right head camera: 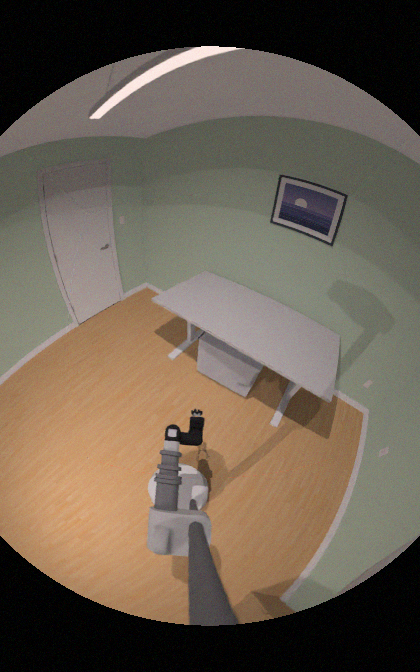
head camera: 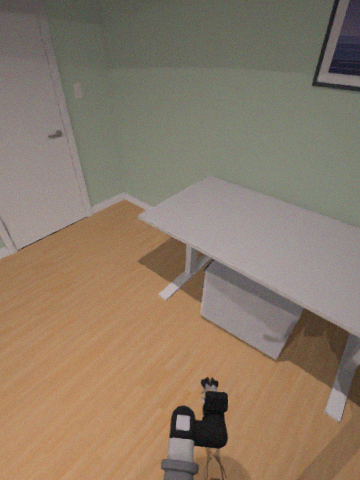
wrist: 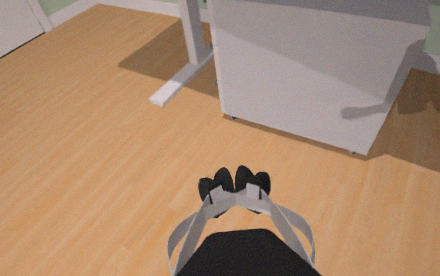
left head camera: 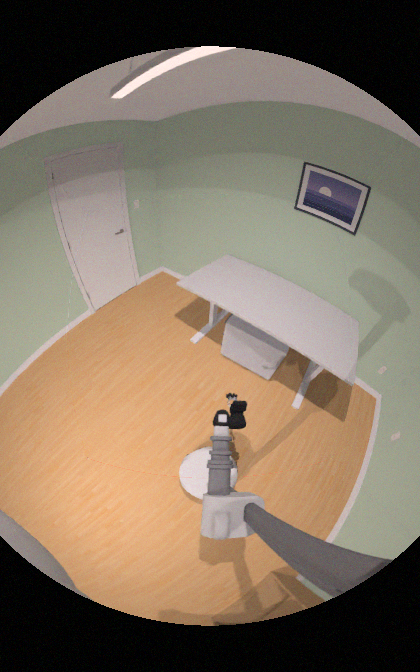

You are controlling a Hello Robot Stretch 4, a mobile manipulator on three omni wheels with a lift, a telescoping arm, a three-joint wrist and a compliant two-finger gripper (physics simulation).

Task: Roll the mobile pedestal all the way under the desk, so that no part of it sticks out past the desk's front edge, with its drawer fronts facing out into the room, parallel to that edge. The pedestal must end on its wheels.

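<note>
The white mobile pedestal (head camera: 247,312) (left head camera: 252,347) (right head camera: 227,367) (wrist: 310,80) stands upright, at least partly under the white desk (head camera: 270,235) (left head camera: 280,305) (right head camera: 255,320), right of its left leg. A broad plain face is turned to the room. In the wrist view, small dark bits show along its left edge and small casters under its bottom edge. Drawer fronts are not visible. I cannot tell whether its near side passes the desk's front edge. My gripper (head camera: 210,383) (left head camera: 231,397) (right head camera: 196,413) (wrist: 233,181) is shut and empty, over the floor in front of the pedestal, apart from it.
The desk's left foot (head camera: 175,286) (wrist: 172,89) lies left of the pedestal, and its right foot (head camera: 341,392) (left head camera: 303,390) (right head camera: 281,409) stands to the right. A green wall is behind the desk. A white door (head camera: 35,125) (left head camera: 92,230) is at the far left. My arm's shadow falls on the pedestal.
</note>
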